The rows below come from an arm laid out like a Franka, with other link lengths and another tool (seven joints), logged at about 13 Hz.
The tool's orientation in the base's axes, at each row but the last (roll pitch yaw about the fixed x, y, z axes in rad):
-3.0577, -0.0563, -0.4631
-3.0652, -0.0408, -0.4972
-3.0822, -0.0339, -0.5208
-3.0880, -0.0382, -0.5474
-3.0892, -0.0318, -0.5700
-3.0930, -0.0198, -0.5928
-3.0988, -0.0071, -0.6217
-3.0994, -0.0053, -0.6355
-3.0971, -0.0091, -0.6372
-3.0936, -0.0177, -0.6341
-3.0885, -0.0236, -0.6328
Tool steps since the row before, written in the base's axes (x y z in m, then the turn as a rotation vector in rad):
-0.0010, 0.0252, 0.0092, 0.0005, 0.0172, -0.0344
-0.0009, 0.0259, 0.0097, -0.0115, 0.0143, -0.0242
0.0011, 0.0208, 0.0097, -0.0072, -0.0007, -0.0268
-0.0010, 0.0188, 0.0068, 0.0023, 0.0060, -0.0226
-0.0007, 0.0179, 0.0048, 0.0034, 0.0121, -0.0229
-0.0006, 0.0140, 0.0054, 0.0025, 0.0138, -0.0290
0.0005, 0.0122, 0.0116, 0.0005, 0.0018, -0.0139
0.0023, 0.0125, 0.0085, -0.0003, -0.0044, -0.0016
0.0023, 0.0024, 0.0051, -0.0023, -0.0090, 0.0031
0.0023, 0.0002, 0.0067, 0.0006, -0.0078, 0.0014
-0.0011, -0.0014, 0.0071, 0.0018, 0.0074, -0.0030
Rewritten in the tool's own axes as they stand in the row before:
-0.0116, -0.0228, -0.0080, -0.0092, -0.0127, 0.0351
-0.0127, -0.0231, -0.0085, -0.0179, -0.0053, 0.0240
-0.0091, -0.0192, -0.0089, -0.0068, 0.0058, 0.0263
-0.0104, -0.0159, -0.0064, -0.0020, -0.0051, 0.0228
-0.0101, -0.0149, -0.0043, -0.0044, -0.0108, 0.0234
-0.0082, -0.0115, -0.0050, -0.0062, -0.0114, 0.0295
-0.0066, -0.0107, -0.0112, -0.0007, -0.0012, 0.0140
-0.0055, -0.0118, -0.0080, 0.0024, 0.0038, 0.0015
0.0005, -0.0035, -0.0049, 0.0035, 0.0085, -0.0034
0.0019, -0.0018, -0.0066, 0.0051, 0.0059, -0.0016
0.0001, 0.0014, -0.0072, -0.0030, -0.0069, 0.0033

